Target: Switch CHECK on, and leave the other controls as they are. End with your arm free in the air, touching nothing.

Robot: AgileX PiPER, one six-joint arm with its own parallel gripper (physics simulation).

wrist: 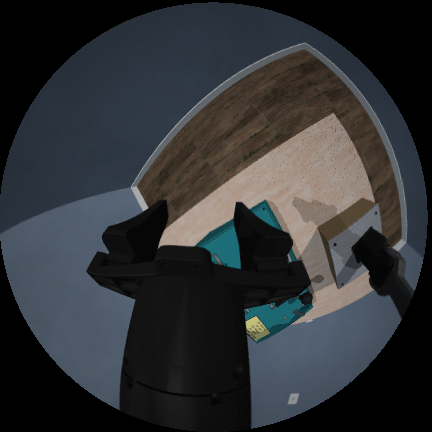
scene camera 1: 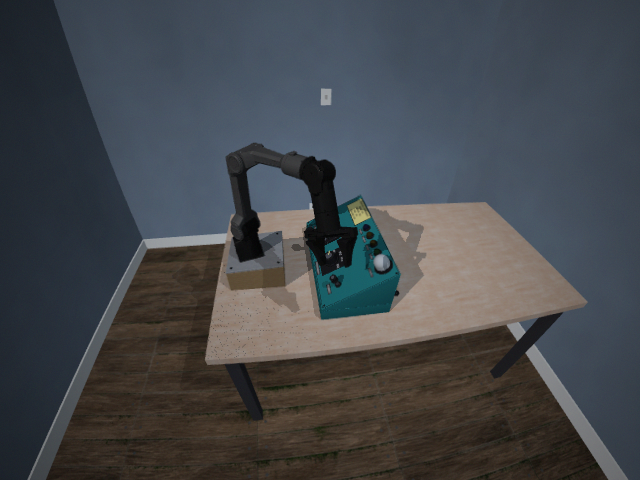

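The teal control console (scene camera 1: 351, 297) (wrist: 222, 245) stands on the table with a sloped top. My gripper (scene camera 1: 336, 264) (wrist: 200, 208) is open, with nothing between its fingers. In the scene view it is in front of the console's dark dial plate (scene camera 1: 330, 266), partly hiding it; the exact gap to the panel cannot be told. A column of dark round knobs or lamps runs along the right, with small levers beside it and a large white dome (scene camera 1: 382, 262) at its near end. Paired black knobs (scene camera 1: 335, 280) sit near the lower left. The CHECK label is too small to read.
My arm's base stands on a grey-topped box (scene camera 1: 271, 253) (wrist: 345, 250) left of the console. A yellow label (scene camera 1: 358, 211) (wrist: 257, 328) is at the console's far end. A black ball knob (wrist: 306, 298) sticks up from the panel. The wooden table (scene camera 1: 475, 258) (wrist: 305, 165) extends to the right.
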